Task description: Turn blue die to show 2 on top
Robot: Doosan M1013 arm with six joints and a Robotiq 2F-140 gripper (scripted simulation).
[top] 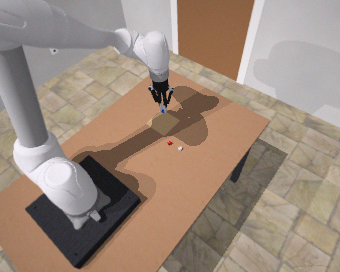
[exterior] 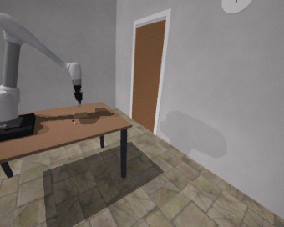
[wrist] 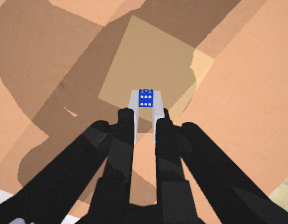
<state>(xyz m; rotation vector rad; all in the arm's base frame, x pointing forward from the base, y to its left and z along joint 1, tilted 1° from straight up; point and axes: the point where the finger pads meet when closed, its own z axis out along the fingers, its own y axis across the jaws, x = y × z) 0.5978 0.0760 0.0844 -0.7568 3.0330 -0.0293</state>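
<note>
Now: the blue die 1 cm behind my hand and 3 cm below it. Also, from my hand: white die: 8 cm behind, 19 cm to the right, 13 cm below; then red die: 9 cm behind, 12 cm to the right, 13 cm below; then tan mat: 1 cm behind, 1 cm to the left, 13 cm below.
</note>
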